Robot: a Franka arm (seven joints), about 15 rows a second.
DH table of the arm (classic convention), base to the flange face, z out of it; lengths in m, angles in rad. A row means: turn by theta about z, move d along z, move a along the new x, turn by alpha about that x. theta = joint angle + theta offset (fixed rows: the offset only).
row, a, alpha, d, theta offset
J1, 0, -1.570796, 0.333, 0
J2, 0, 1.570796, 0, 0
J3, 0.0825, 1.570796, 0.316, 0
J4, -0.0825, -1.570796, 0, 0
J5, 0, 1.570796, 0.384, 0
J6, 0.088, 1.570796, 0, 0
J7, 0, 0, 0.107, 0
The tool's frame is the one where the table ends.
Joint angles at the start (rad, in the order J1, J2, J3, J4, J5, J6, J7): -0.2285 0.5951 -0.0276 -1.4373 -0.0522 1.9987 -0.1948
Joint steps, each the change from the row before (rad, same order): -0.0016 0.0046 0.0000 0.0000 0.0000 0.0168 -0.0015; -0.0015 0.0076 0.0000 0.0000 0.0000 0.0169 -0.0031; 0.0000 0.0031 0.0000 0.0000 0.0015 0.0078 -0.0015; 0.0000 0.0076 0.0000 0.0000 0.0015 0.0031 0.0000; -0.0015 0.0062 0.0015 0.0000 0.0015 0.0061 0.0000; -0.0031 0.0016 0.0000 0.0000 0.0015 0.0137 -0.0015; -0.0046 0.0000 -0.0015 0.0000 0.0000 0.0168 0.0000; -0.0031 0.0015 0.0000 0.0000 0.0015 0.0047 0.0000
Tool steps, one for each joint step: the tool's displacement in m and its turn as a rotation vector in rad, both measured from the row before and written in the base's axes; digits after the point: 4 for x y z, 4 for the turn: 0.0016 -0.0014 -0.0018 -0.0027 -0.0118 0.0009; 0.0016 -0.0014 -0.0040 -0.0020 -0.0088 0.0026; 0.0009 -0.0001 -0.0015 0.0003 -0.0048 0.0013; 0.0003 0.0000 -0.0052 0.0023 0.0040 -0.0005; 0.0006 -0.0002 -0.0039 0.0022 -0.0004 -0.0006; 0.0009 -0.0023 0.0000 -0.0015 -0.0120 -0.0015; 0.0007 -0.0044 0.0015 -0.0048 -0.0161 -0.0049; -0.0001 -0.0022 -0.0007 0.0005 -0.0035 -0.0035
